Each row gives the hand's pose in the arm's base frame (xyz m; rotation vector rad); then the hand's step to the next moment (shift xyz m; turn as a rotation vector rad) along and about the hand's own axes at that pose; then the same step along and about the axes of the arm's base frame.
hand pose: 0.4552 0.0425 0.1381 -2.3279 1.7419 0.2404
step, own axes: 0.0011 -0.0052 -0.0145 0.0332 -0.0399 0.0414
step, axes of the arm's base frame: 0.0053 -0.0036 0.0141 0.0478 -0.0085 -0.0453
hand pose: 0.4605 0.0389 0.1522 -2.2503 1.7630 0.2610
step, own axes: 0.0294 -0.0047 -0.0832 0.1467 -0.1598 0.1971
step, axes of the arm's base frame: 0.0097 -0.0526 0.0703 0.1954 -0.0365 -0.2153
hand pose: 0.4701 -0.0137 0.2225 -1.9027 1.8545 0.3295
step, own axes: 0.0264 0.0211 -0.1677 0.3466 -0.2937 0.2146
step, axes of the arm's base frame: -0.0434 -0.1033 0.1293 0.3427 -0.2054 -0.3046
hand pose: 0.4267 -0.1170 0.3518 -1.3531 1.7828 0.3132
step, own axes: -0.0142 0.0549 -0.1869 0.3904 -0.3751 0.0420
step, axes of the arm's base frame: -0.1360 -0.0894 0.1080 0.3305 -0.3763 -0.2098
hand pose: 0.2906 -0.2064 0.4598 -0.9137 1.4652 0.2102
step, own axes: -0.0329 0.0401 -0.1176 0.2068 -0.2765 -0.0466
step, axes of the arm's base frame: -0.1195 -0.0353 0.0315 0.1725 -0.2946 -0.0697
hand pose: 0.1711 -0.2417 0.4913 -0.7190 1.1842 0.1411
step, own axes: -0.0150 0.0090 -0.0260 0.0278 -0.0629 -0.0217
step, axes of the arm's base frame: -0.0307 -0.0042 0.0044 0.0228 -0.0684 -0.0010
